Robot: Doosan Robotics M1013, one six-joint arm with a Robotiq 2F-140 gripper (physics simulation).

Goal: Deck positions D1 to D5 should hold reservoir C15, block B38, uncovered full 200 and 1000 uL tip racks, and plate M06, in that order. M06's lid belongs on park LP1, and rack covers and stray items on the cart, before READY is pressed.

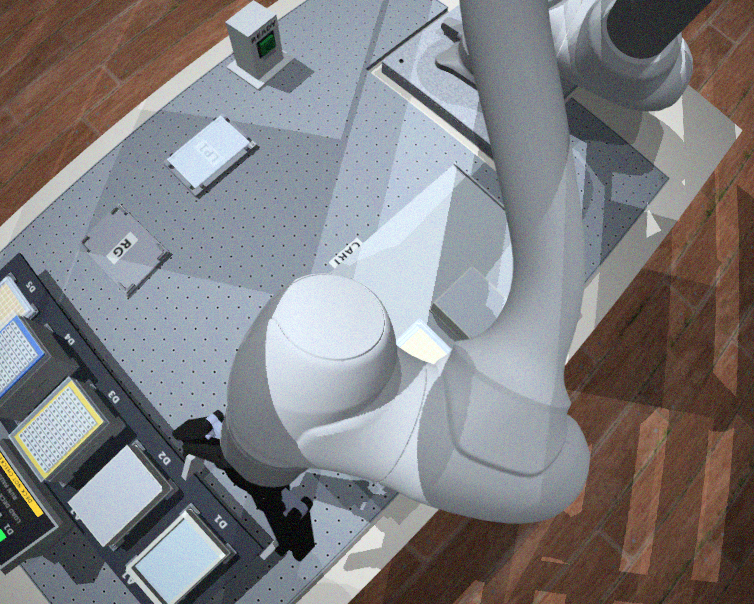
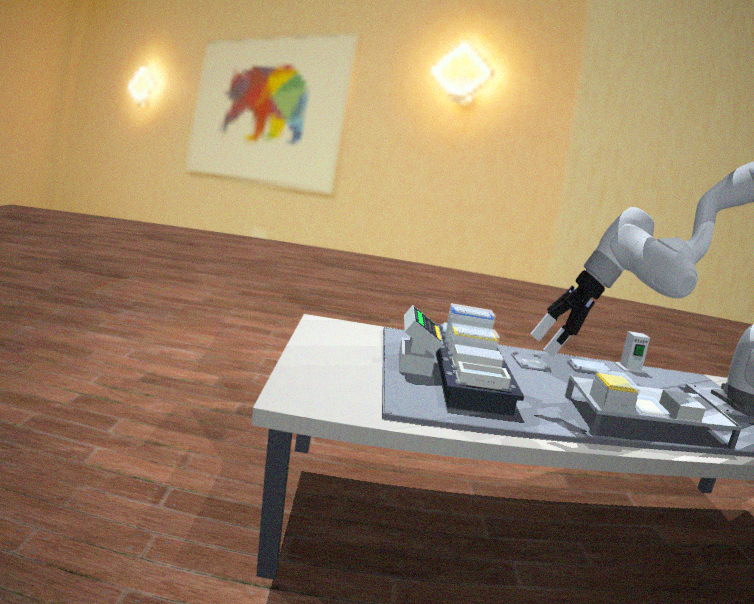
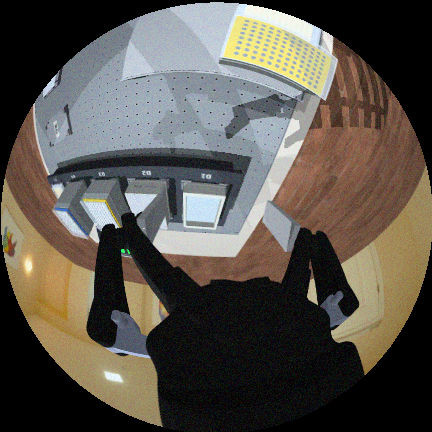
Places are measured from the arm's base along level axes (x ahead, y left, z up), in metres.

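Where they show: gripper, fingertip midpoint: [image 1: 230, 510] [image 2: 541, 345] [image 3: 216, 207]; arm's base, origin of the base link: [image 2: 741, 403].
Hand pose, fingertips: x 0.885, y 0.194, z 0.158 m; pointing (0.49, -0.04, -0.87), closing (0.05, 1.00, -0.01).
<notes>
Each offset is from my fingertips to the top centre of the thing. "spot": to the spot under its first point.
My gripper [image 1: 227, 507] [image 2: 546, 336] [image 3: 216, 207] is open and empty, above the table between deck and cart. At D1 stands a reservoir @[dx +0.127, dy -0.022, dz -0.087 m] [image 1: 179, 559] [image 2: 481, 376] [image 3: 204, 207] with a pale blue inside. At D2 is a flat-topped pale block @[dx +0.116, dy -0.146, dz -0.076 m] [image 1: 117, 493] [image 2: 477, 356]. A yellow-edged tip rack @[dx +0.105, dy -0.269, dz -0.047 m] [image 1: 59, 427] [image 3: 102, 211] at D3 and a blue-edged one @[dx +0.094, dy -0.393, dz -0.014 m] [image 1: 18, 352] [image 3: 72, 220] at D4 show their holes, uncovered. A cream-welled plate @[spot: dx +0.039, dy -0.506, dz -0.104 m] [image 1: 12, 302] at D5 is partly hidden. A translucent lid @[dx -0.383, dy -0.471, dz -0.158 m] [image 1: 210, 151] [image 2: 588, 364] lies on LP1, its label showing through.
The cart @[dx -0.379, dy +0.010, dz -0.110 m] [image 1: 402, 270] [image 3: 200, 50] bears a yellow-topped rack @[dx -0.211, dy +0.060, dz -0.046 m] [image 2: 615, 381] [image 3: 280, 52], a cream-topped item @[dx -0.318, dy +0.071, dz -0.100 m] [image 1: 423, 342] and a grey box @[dx -0.426, dy +0.083, dz -0.074 m] [image 1: 472, 302] [image 2: 682, 403]. The READY box @[dx -0.592, dy -0.549, dz -0.046 m] [image 1: 254, 44] [image 2: 636, 351], RG rest [image 1: 141, 257] and a screen reading "DECK NOT CHECKED" @[spot: dx +0.209, dy -0.252, dz -0.072 m] [image 1: 25, 490] stand around.
</notes>
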